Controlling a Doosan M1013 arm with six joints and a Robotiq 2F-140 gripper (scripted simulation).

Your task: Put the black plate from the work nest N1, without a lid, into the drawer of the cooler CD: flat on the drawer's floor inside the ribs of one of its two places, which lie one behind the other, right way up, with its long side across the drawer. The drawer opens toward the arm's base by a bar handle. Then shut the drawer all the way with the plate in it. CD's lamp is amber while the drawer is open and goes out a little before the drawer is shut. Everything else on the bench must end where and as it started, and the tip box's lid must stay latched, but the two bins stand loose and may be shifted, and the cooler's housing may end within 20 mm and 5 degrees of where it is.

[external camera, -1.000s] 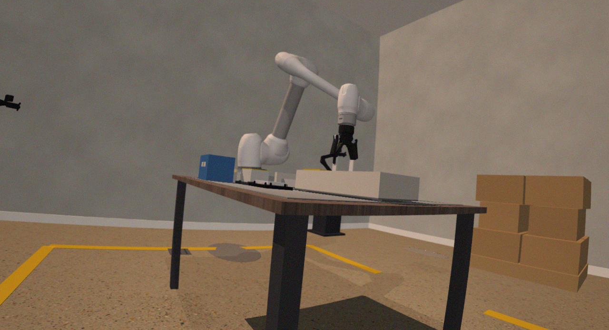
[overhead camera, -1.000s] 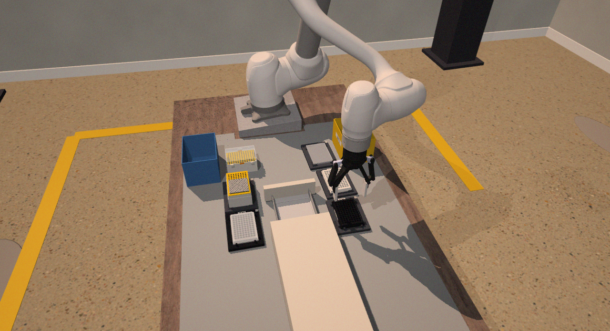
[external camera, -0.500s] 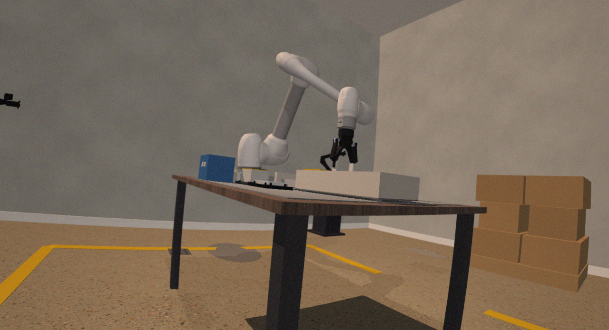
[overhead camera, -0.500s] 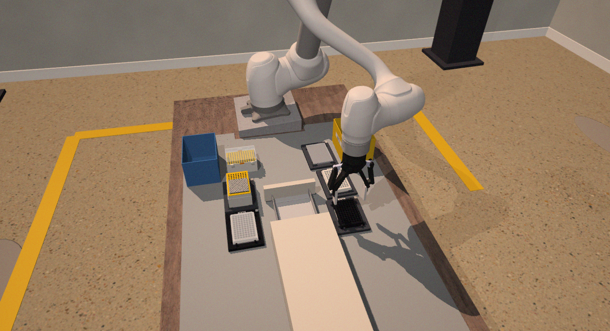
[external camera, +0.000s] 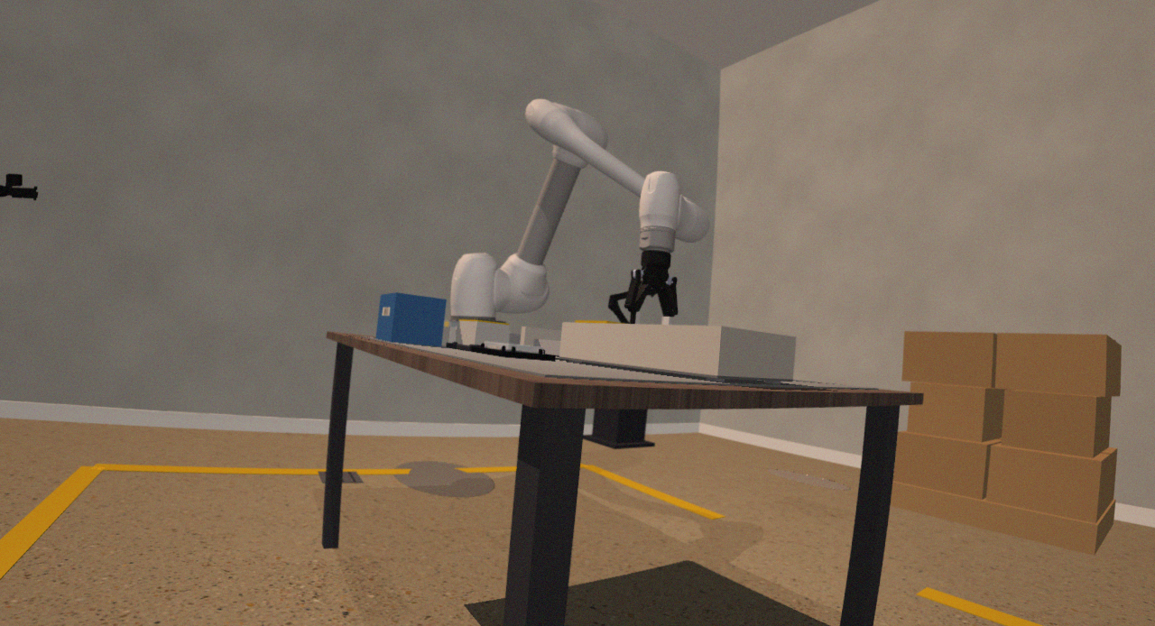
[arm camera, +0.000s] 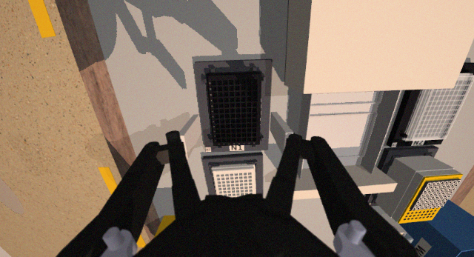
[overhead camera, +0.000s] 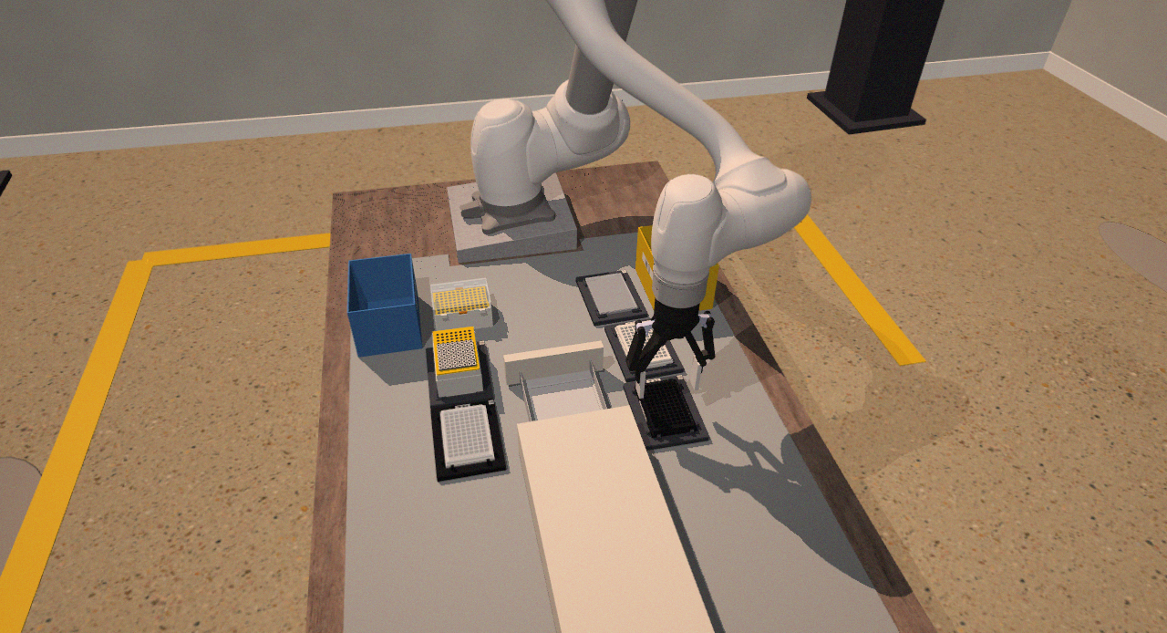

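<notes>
Right now the black plate is 7 cm below my hand. Round my hand: work nest N1: 8 cm below; cooler CD: 10 cm ahead, 19 cm to the right, 6 cm below; drawer: 3 cm behind, 18 cm to the right, 6 cm below.
</notes>
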